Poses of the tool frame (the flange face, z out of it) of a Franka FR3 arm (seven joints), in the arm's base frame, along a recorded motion.
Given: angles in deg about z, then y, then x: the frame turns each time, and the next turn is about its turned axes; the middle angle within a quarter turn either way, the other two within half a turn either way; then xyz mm.
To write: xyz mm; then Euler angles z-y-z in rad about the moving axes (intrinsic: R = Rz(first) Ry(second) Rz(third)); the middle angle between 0 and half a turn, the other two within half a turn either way. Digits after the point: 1 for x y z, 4 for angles.
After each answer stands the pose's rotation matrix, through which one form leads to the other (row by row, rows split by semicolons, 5 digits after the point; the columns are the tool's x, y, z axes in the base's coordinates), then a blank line. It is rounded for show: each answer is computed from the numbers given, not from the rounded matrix.
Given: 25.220 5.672 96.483 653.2 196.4 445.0
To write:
653.2 196.4 445.0 -1.1419 1.6834 1.4712
0.90025 0.13695 0.41327; 0.42401 -0.06030 -0.90365; -0.09883 0.98874 -0.11236

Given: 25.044 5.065 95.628 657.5 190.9 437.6
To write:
657.5 190.9 437.6 -1.1424 1.6686 1.4820
0.90245 0.12111 0.41343; 0.42166 -0.05166 -0.90528; -0.08829 0.99129 -0.09769

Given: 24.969 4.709 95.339 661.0 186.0 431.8
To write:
661.0 186.0 431.8 -1.1427 1.6637 1.4883
0.90348 0.11338 0.41337; 0.42070 -0.04985 -0.90583; -0.08210 0.99230 -0.09273

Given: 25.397 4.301 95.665 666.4 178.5 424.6
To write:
666.4 178.5 424.6 -1.1350 1.6694 1.4954
0.90081 0.10975 0.42011; 0.42768 -0.05716 -0.90212; -0.07500 0.99231 -0.09843

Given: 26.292 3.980 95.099 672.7 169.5 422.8
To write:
672.7 169.5 422.8 -1.1181 1.6596 1.5011
0.89439 0.10135 0.43566; 0.44188 -0.04906 -0.89573; -0.06941 0.99364 -0.08866

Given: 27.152 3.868 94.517 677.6 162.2 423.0
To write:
677.6 162.2 423.0 -1.1022 1.6495 1.5031
0.88777 0.09578 0.45021; 0.45531 -0.03939 -0.88946; -0.06746 0.99462 -0.07858

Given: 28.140 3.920 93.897 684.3 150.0 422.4
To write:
684.3 150.0 422.4 -1.0843 1.6387 1.5022
0.87973 0.09220 0.46644; 0.47052 -0.02776 -0.88195; -0.06836 0.99535 -0.06780

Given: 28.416 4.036 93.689 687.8 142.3 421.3
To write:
687.8 142.3 421.3 -1.0794 1.6350 1.5002
0.87733 0.09239 0.47090; 0.47469 -0.02316 -0.87985; -0.07038 0.99545 -0.06418

